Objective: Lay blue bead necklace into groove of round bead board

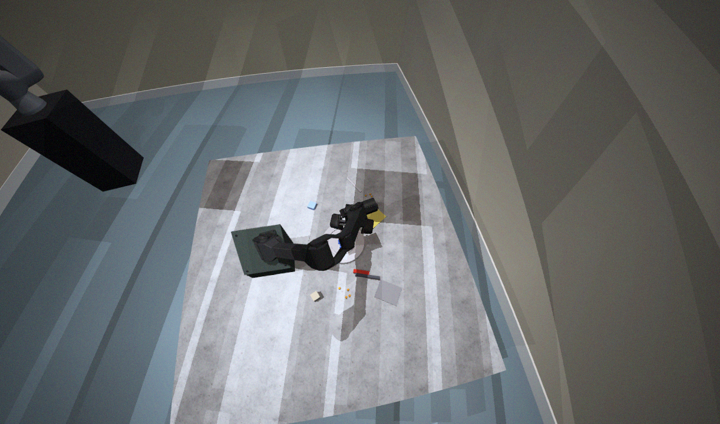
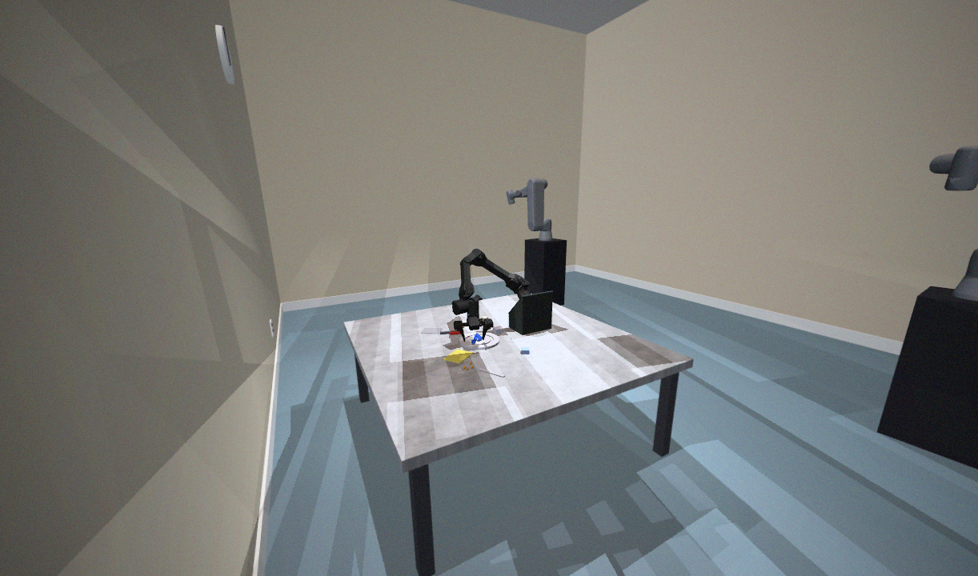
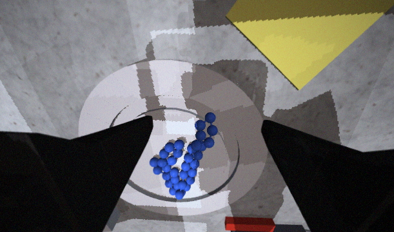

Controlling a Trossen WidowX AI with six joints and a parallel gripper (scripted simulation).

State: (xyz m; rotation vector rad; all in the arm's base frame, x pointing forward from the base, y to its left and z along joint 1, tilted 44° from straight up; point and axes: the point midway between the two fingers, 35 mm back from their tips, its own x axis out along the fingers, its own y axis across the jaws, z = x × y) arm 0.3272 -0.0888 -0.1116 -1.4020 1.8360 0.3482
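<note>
Right now the round white bead board is 50 mm behind my gripper tip, 40 mm to the right of it and 20 mm below it. The rest, counted from my gripper tip: blue block: 160 mm behind, 200 mm to the left, 20 mm below; yellow sheet: 120 mm ahead, 50 mm to the left, 30 mm below; grey tool: 210 mm to the right, 20 mm below.
</note>
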